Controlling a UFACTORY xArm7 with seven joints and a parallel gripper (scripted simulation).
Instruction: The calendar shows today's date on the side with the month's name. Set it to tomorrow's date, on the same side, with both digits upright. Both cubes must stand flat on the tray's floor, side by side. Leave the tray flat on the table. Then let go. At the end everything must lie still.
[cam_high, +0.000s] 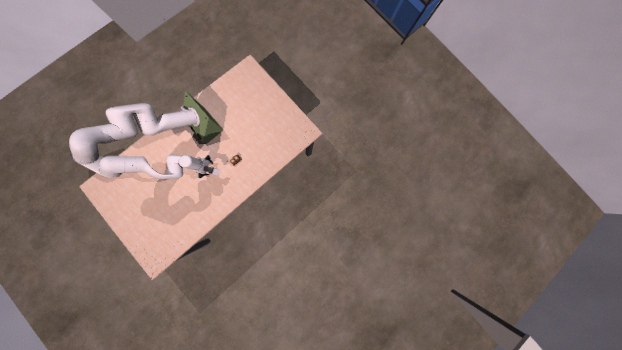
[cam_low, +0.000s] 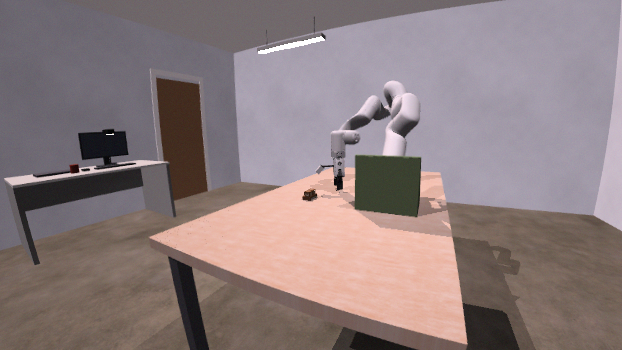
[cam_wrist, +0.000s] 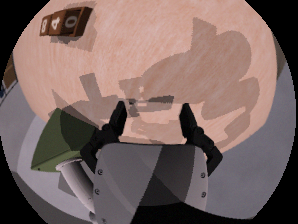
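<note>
Now: hand 15 cm to the right of the digit cube and 9 cm short of it. From my hand the other things lie so: tray: 17 cm to the left, 9 cm ahead, 2 cm below; calendar cube: 19 cm to the left, 9 cm ahead.
</note>
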